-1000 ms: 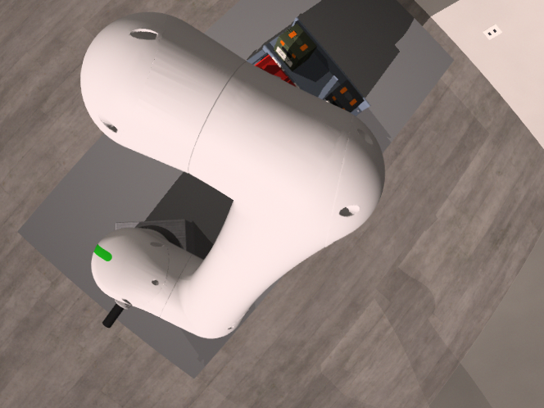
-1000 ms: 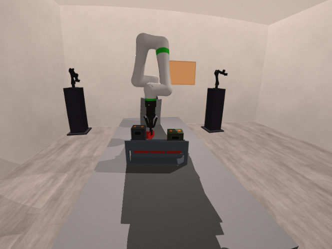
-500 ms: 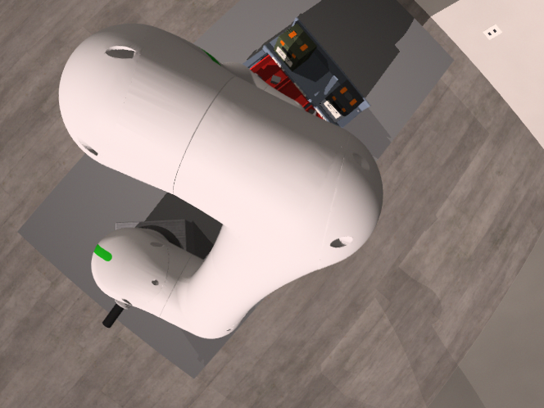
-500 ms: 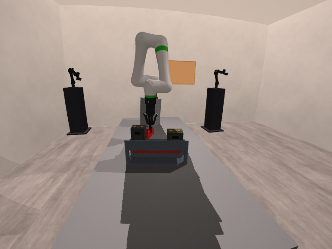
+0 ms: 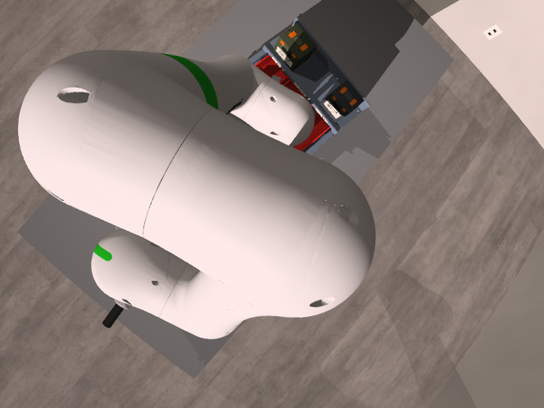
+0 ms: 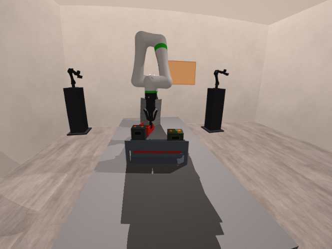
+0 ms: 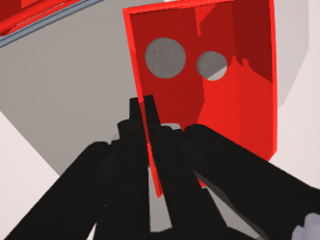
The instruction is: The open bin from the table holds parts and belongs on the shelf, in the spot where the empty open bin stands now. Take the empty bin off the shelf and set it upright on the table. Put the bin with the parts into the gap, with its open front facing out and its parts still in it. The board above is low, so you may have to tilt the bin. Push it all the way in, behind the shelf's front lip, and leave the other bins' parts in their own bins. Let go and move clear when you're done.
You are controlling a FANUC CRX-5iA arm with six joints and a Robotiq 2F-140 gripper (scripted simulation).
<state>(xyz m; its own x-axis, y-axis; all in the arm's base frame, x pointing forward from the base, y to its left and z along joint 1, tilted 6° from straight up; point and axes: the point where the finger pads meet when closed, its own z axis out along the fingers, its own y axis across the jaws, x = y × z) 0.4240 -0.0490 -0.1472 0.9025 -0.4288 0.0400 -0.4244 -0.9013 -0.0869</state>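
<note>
Right now my hand is 6 cm above the grey disc, 4 cm to the left of it and 2 cm short of it. From my hand the other things lie so: grey shelf (24 cm ahead, 7 cm below, 2 cm to the left); then grey part (26 cm ahead, 12 cm below, 11 cm to the left).
</note>
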